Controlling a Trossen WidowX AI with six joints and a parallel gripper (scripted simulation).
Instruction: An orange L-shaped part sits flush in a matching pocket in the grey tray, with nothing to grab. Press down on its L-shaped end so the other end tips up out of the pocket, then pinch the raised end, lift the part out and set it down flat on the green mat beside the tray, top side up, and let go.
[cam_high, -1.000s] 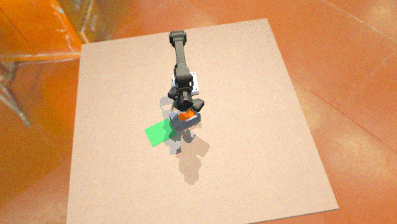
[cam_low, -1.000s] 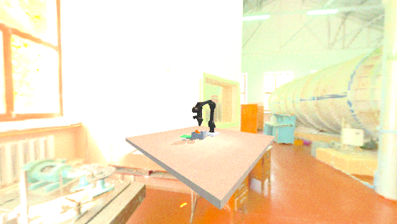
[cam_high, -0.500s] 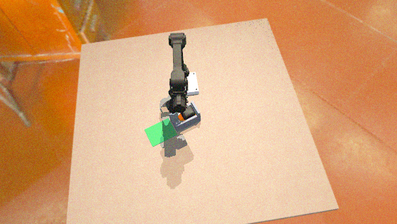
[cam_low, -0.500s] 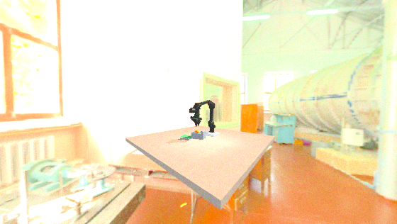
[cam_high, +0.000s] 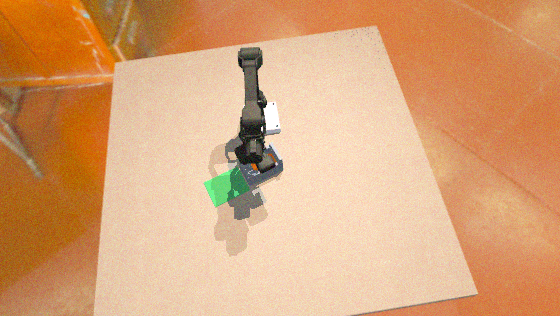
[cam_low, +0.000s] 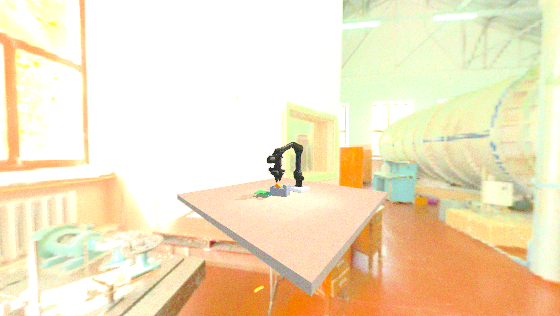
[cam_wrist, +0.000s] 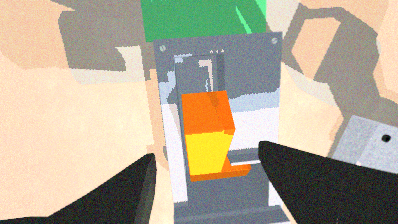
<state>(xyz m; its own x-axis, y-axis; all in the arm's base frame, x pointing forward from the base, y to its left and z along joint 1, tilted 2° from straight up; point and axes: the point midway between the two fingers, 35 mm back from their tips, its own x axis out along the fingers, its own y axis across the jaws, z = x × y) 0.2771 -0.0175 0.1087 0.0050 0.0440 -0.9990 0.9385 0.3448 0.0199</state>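
My gripper tip is now 70 mm above the orange L-shaped part, 30 mm to the right of it and 30 mm past it. Round my gripper tip: green mat: 140 mm to the right, 120 mm below, 30 mm ahead.
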